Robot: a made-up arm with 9 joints. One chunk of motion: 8 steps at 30 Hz.
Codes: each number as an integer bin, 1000 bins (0 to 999) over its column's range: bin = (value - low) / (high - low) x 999, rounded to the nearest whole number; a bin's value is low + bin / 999 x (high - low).
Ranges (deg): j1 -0.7..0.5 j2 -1.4..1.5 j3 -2..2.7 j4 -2.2..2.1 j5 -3.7..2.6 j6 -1.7..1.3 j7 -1.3..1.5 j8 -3.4..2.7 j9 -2.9..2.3
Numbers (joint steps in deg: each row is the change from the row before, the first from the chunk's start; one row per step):
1: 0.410 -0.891 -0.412 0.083 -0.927 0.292 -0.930 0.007 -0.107
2: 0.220 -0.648 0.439 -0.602 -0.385 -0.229 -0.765 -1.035 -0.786
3: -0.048 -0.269 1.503 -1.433 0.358 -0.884 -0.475 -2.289 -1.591
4: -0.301 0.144 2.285 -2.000 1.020 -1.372 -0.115 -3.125 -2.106
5: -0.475 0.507 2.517 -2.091 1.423 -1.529 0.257 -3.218 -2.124
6: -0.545 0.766 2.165 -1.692 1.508 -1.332 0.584 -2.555 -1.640
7: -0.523 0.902 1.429 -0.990 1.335 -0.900 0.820 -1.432 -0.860
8: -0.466 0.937 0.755 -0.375 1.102 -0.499 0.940 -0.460 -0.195
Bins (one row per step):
1: 924 175 338 530 440 663 132 558 537
2: 766 259 518 371 526 490 191 387 406
3: 543 390 745 178 643 272 294 182 251
4: 332 532 911 46 748 109 423 45 153
5: 187 657 960 25 812 57 556 30 149
6: 129 746 885 118 826 123 672 138 242
7: 147 793 729 281 798 266 756 322 392
8: 195 805 586 424 761 400 799 481 520

